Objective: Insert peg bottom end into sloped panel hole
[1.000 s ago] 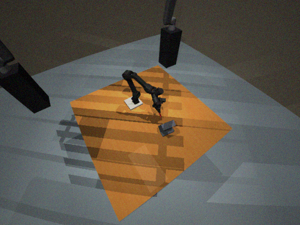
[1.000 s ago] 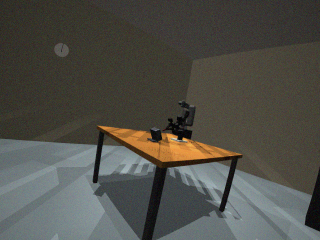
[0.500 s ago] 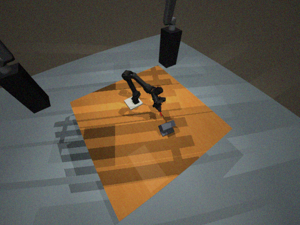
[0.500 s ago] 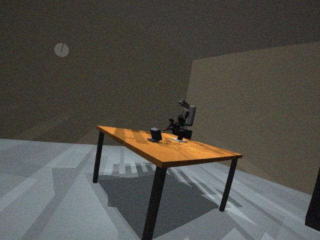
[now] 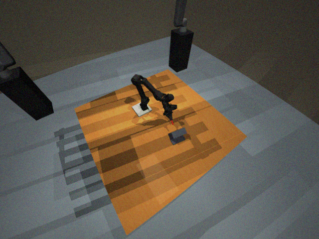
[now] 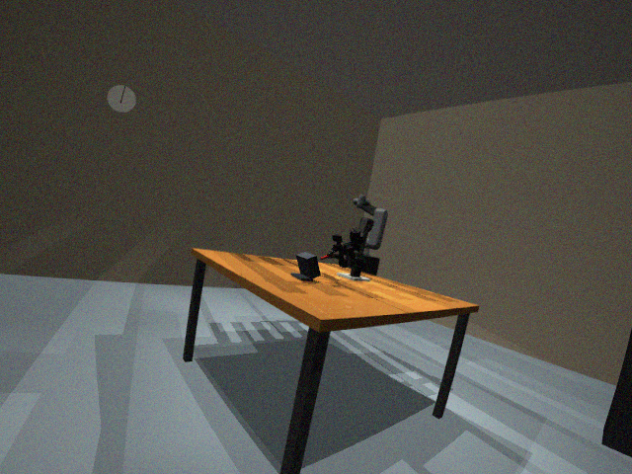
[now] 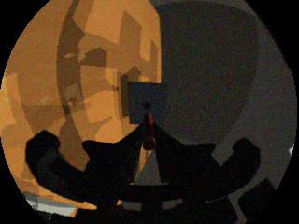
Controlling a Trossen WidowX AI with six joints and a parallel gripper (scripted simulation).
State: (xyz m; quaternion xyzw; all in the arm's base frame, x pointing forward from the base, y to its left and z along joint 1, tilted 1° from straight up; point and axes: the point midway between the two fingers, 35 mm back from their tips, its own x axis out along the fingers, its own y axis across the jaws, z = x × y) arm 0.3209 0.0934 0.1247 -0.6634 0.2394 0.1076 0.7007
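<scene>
The grey sloped panel lies 110 mm ahead of my gripper tip, 60 mm below it and 20 mm to the right of it. Round my gripper tip: dark red peg 20 mm behind, 10 mm above.
</scene>
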